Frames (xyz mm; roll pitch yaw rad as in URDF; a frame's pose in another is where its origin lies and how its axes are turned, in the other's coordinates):
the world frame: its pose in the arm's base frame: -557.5 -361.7 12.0 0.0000 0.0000 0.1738
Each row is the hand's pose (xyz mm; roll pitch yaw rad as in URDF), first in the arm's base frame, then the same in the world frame.
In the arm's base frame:
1: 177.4 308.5 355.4 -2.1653 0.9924 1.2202
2: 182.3 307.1 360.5 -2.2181 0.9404 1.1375
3: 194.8 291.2 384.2 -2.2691 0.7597 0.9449
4: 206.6 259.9 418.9 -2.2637 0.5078 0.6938
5: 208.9 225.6 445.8 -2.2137 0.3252 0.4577
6: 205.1 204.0 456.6 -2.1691 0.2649 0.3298
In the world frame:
1: 839.7 533.0 343.4 -2.1653 0.9924 1.0464
2: 844.3 530.8 348.5 -2.2181 0.9404 0.9637
3: 853.9 513.0 372.2 -2.2691 0.7597 0.7711
4: 860.1 480.1 406.9 -2.2637 0.5078 0.5200
5: 856.4 445.9 433.8 -2.2137 0.3252 0.2839
6: 848.9 425.3 444.6 -2.1691 0.2649 0.1560

